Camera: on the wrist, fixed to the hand. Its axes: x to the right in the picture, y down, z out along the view.
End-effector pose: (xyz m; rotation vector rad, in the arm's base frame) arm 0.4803 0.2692 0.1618 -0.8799 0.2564 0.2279
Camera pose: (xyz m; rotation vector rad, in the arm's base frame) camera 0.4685 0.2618 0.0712 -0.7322 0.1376 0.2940
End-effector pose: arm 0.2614 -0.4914 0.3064 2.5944 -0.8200 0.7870
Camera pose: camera 0.2080 -0.5225 0.3741 2.7886 -0.8680 0.6742
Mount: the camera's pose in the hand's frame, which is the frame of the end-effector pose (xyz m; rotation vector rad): 0.0165 0.0649 -0.0626 0.1253 -0.1514 0.0215
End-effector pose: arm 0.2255 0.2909 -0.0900 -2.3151 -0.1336 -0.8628
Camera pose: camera 0.2238 0.1998 -0.0797 -2.2582 -0.2211 -0.6492
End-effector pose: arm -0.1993 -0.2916 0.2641 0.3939 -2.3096 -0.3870
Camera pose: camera -0.1759 -0.2490 0.3418 0.4132 -2.4919 -0.2702
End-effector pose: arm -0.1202 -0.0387 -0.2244 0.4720 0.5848 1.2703
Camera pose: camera -0.2056 -0.0067 -0.2340 0.6743 0.5343 1.2107
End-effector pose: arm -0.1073 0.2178 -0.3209 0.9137 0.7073 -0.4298
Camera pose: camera -0.0791 0.3050 -0.3218 0.9945 0.5363 -0.5230
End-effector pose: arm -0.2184 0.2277 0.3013 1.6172 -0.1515 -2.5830
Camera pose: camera -0.1677 0.1590 0.2680 1.4459 -0.3460 -2.7285
